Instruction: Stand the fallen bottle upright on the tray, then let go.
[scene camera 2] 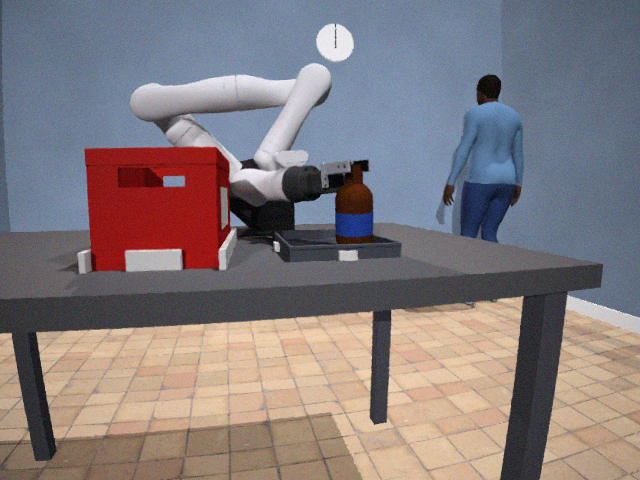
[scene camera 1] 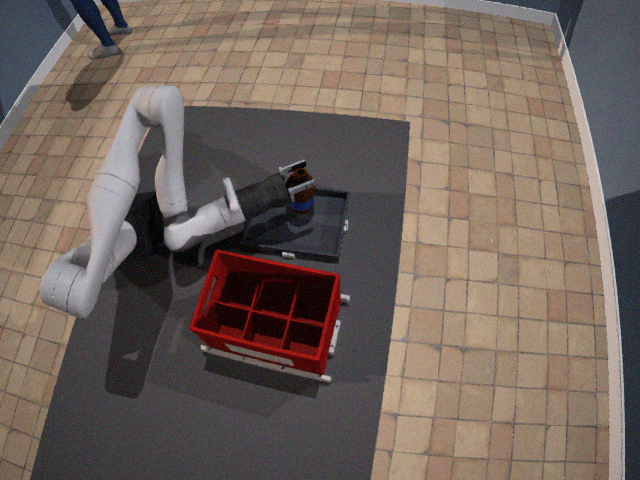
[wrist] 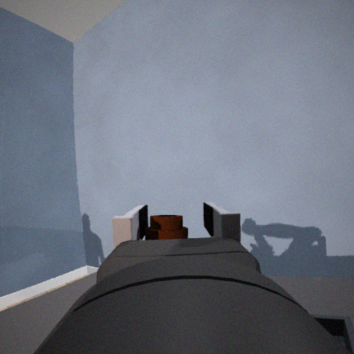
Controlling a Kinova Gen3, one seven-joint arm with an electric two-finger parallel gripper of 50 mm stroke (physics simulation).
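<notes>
The brown bottle with a blue label stands upright on the dark tray, near its far edge in the scene camera 1 view. In the wrist view the top of the bottle shows between the fingers, nearer the left one, with a gap to the right one. My gripper is open, held level at the height of the bottle's neck, one finger on each side of it. The tray's corner shows at the lower right of the wrist view.
A red crate with six compartments stands beside the tray, with white strips along its base. Small white blocks sit against the tray. A person stands beyond the table.
</notes>
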